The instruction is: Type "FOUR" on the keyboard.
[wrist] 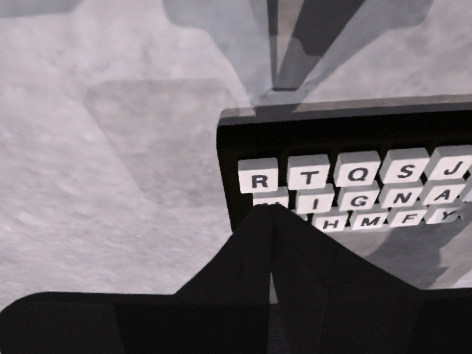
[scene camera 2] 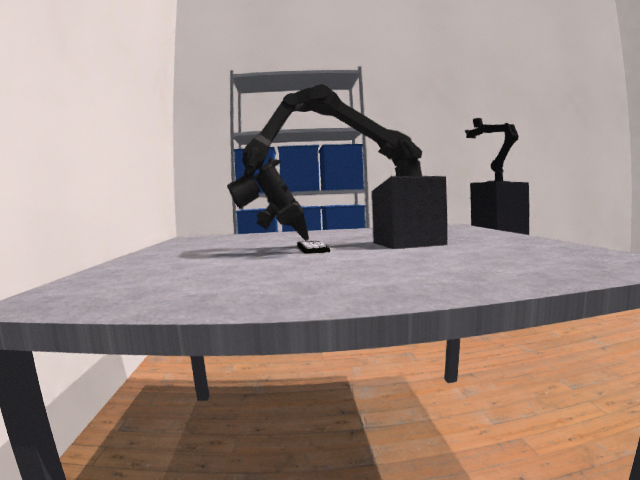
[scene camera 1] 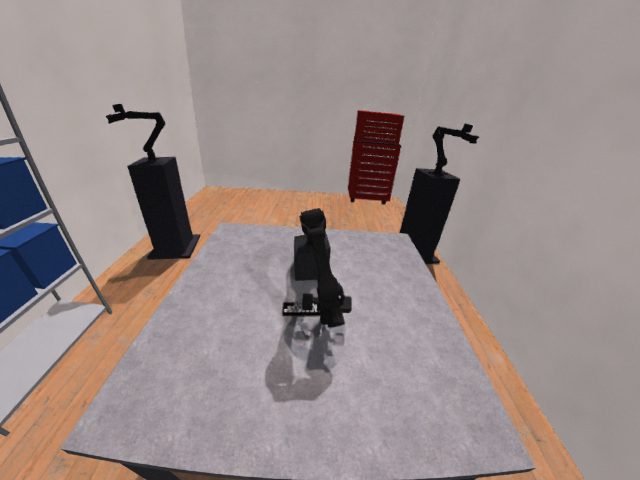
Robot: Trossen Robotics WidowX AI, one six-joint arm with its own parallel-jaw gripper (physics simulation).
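Pixels of known places: gripper, fingertip midpoint: (wrist: 267, 217) (scene camera 2: 307, 239); arm's base, origin of the base link: (scene camera 2: 410, 182).
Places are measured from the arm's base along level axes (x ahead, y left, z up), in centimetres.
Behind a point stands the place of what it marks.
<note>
The black keyboard (scene camera 1: 286, 312) {x 29.0, y -15.1, z -16.1 cm} (scene camera 2: 313, 250) {x 29.0, y 2.4, z -16.7 cm} (wrist: 350, 131) {x 30.8, y -2.4, z -16.6 cm} with white letter keys lies on the table. In the wrist view its left end shows, with the R key (wrist: 259, 181) {x 29.7, y 1.0, z -15.7 cm} at the corner, the T key (wrist: 309, 176) {x 29.6, y -0.9, z -15.7 cm} beside it and the F key (wrist: 409, 219) {x 25.3, y -5.5, z -15.7 cm} in the bottom row. The O and U keys do not show there. My gripper (scene camera 2: 307, 238) {x 30.0, y 0.8, z -14.0 cm} (wrist: 267, 217) {x 30.0, y 0.8, z -14.0 cm} is shut and empty, pointing down at the keyboard. In the wrist view its tips appear just below the R key, covering most of a second-row key (wrist: 272, 194) {x 28.5, y 0.6, z -15.9 cm}. I cannot tell whether they touch it. The arm hides the tips in scene camera 1.
The grey table (scene camera 1: 206, 392) {x 58.7, y -41.8, z -17.3 cm} (scene camera 2: 413, 289) {x 25.2, y 49.6, z -17.3 cm} bears the arm's black base block (scene camera 1: 303, 258) {x 8.3, y -6.0, z -4.1 cm} (scene camera 2: 418, 214) {x 1.4, y 6.6, z -8.7 cm}. Beyond the table stand a red tool cabinet (scene camera 1: 375, 165), two black pedestals (scene camera 1: 161, 206) (scene camera 1: 431, 206) with other arms, and a shelf rack (scene camera 2: 232, 113) with blue bins.
</note>
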